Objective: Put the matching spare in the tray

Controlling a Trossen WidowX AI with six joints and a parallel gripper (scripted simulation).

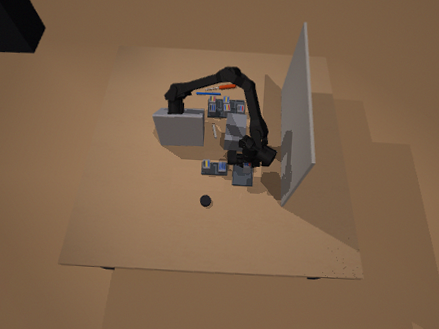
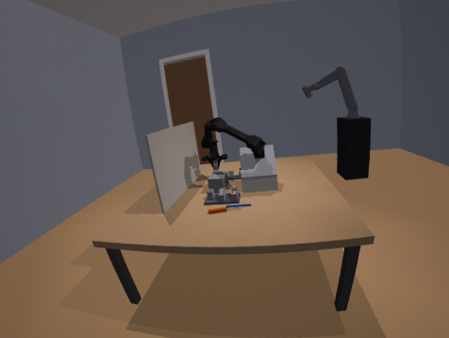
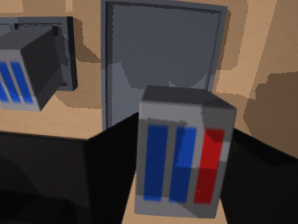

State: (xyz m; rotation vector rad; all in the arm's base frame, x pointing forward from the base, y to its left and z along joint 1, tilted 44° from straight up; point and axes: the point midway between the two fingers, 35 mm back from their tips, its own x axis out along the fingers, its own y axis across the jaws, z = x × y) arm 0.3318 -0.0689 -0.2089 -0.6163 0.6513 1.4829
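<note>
My gripper tip is now 1 cm past the dark grey tray and 8 cm above it. The rest, counted from my gripper tip: mounted unit: 5 cm behind, 22 cm to the left, 3 cm below; tall white panel: 20 cm ahead, 19 cm to the left, 14 cm above; black tape roll: 18 cm behind, 15 cm to the right, 7 cm below.
</note>
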